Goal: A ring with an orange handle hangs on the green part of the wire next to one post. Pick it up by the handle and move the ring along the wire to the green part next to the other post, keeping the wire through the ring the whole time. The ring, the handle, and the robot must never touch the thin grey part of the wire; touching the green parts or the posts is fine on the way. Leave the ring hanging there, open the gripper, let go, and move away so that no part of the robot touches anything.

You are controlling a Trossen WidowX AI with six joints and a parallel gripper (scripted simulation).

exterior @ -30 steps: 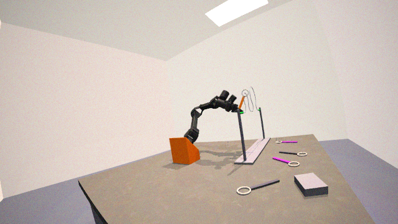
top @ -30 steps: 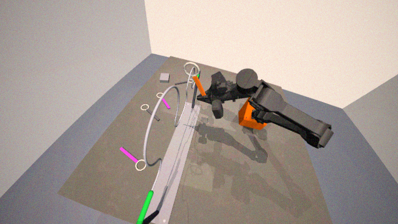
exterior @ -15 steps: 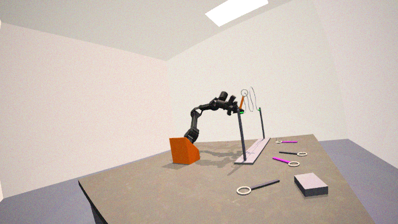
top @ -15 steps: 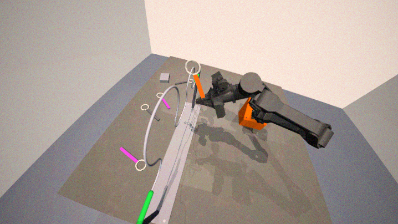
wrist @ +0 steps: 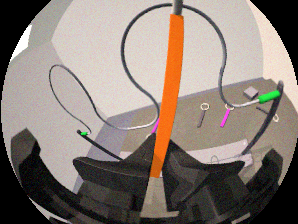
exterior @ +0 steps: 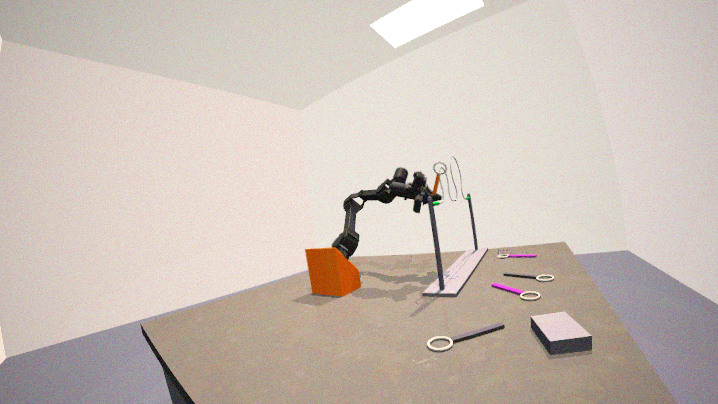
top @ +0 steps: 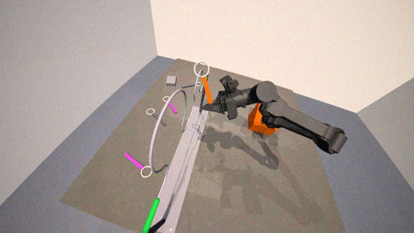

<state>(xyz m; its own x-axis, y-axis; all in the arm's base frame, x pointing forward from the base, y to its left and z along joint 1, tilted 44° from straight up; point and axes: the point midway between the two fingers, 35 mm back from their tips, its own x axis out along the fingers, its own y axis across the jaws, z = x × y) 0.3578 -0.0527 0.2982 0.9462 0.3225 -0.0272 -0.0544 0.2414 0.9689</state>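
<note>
Right now my gripper tip is 8 cm below the ring with orange handle, 5 cm to the left of it and 1 cm short of it. From my gripper tip the other things lie so: grey block: 51 cm to the right, 29 cm below, 27 cm ahead.
</note>
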